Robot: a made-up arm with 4 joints.
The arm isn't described. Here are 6 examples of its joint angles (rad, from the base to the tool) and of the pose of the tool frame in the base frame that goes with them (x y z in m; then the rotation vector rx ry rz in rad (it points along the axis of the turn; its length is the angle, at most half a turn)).
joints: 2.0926 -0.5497 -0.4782 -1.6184
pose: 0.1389 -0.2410 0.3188 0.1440 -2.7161 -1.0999
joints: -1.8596 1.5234 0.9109 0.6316
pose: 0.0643 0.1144 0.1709 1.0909 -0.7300 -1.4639
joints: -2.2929 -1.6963 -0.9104 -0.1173
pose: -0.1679 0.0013 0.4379 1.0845 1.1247 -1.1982
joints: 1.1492 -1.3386 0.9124 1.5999
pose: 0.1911 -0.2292 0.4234 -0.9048 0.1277 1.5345
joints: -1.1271 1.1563 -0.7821 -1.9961
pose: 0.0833 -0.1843 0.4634 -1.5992 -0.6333 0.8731
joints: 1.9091 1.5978 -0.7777 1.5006
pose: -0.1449 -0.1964 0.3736 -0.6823 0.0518 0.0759
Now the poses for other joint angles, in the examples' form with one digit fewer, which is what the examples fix.
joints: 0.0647 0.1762 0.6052 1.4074
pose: 0.167 -0.222 0.466 -0.757 1.750 1.014
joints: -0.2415 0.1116 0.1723 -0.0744
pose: 0.144 -0.232 0.474 -1.156 0.412 1.151
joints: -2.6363 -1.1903 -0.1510 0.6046
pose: -0.176 -0.193 0.422 1.825 1.820 -0.144
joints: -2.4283 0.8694 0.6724 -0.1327
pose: 0.097 0.025 0.120 -0.057 -0.762 -2.661
